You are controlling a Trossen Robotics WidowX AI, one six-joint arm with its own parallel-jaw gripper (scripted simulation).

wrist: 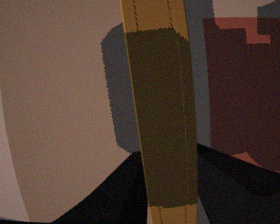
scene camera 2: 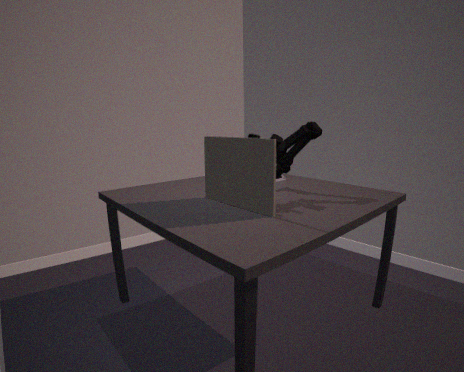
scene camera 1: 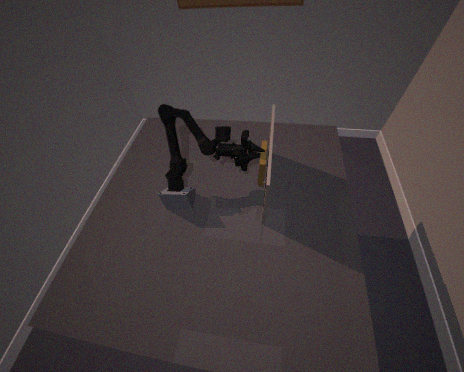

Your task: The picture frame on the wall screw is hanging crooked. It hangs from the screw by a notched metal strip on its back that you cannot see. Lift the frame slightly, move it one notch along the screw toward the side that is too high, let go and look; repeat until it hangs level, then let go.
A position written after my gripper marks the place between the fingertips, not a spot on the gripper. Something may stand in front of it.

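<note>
My gripper (scene camera 1: 264, 153), visible also at (wrist: 166, 157), carries a picture frame (wrist: 195, 79). A wall panel (scene camera 2: 240, 171) is visible, likewise at (wrist: 75, 122). Scene camera 2 does not show the picture frame, hidden by the wall panel.
</note>
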